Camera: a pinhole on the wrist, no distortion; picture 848 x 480 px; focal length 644.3 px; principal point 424.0 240.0 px. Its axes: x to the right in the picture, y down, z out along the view. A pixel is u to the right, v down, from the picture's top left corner.
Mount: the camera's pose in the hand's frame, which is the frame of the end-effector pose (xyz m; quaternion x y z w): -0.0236 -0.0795 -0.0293 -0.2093 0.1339 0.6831 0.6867
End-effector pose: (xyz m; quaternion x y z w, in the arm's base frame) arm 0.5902 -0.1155 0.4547 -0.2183 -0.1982 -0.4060 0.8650
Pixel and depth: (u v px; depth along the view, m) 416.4 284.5 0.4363
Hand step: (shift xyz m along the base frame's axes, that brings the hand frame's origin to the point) -0.0214 0.3196 0.2139
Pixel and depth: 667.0 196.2 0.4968
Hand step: 0.1787 0.3789 0.1781
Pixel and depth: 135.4 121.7 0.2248
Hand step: -0.0901 0.0880 0.1901
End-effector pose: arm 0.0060 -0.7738 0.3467 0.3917 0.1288 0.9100 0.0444
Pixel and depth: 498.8 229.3 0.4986
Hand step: 0.3248 -0.1342 0.2620
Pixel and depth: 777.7 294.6 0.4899
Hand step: 0.2764 -0.3386 0.2073
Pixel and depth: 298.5 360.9 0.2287
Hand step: 0.1983 0.0326 0.0567
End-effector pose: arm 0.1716 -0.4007 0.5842 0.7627 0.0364 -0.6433 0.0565
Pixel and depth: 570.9 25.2 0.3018
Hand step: -0.1844 -0.1534 -0.0776
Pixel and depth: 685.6 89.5 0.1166
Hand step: -0.0512 -0.0245 -0.0013
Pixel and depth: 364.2 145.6 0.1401
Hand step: -0.1056 0.0112 -0.0002
